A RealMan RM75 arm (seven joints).
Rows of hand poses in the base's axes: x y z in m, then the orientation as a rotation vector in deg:
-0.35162 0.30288 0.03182 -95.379 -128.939 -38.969
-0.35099 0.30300 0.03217 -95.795 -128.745 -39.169
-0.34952 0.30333 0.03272 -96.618 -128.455 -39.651
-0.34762 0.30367 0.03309 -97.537 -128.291 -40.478
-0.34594 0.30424 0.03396 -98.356 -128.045 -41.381
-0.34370 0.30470 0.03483 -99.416 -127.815 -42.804
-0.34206 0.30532 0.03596 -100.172 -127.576 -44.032
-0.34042 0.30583 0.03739 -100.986 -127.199 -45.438
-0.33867 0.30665 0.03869 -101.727 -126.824 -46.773
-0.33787 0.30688 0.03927 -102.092 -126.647 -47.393
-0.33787 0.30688 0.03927 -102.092 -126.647 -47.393
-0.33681 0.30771 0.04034 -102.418 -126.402 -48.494
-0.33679 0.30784 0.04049 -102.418 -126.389 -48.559
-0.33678 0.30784 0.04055 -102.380 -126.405 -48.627
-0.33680 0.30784 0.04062 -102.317 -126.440 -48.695
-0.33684 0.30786 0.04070 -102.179 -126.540 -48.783
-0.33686 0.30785 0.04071 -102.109 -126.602 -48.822
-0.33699 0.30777 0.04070 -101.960 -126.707 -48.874
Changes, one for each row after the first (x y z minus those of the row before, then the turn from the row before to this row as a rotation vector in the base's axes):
0.00063 0.00012 0.00035 0.029 -0.092 -0.345
0.00147 0.00033 0.00055 0.035 -0.293 -0.674
0.00190 0.00034 0.00037 0.058 -0.597 -0.754
0.00168 0.00057 0.00087 0.169 -0.569 -0.716
0.00224 0.00046 0.00087 0.253 -0.944 -0.939
0.00164 0.00062 0.00113 0.295 -0.757 -0.714
0.00164 0.00051 0.00143 0.409 -0.799 -0.805
0.00175 0.00082 0.00130 0.399 -0.748 -0.747
0.00080 0.00023 0.00058 0.175 -0.353 -0.361
0.00000 0.00000 0.00000 0.000 0.000 0.000
0.00106 0.00083 0.00107 0.393 -0.596 -0.415
0.00002 0.00013 0.00015 0.030 -0.032 -0.012
0.00001 0.00000 0.00006 0.028 -0.042 0.019
-0.00002 0.00000 0.00007 0.027 -0.047 0.039
-0.00004 0.00002 0.00008 0.023 -0.080 0.099
-0.00002 -0.00001 0.00001 0.003 -0.044 0.053
-0.00013 -0.00008 -0.00001 0.013 -0.058 0.113

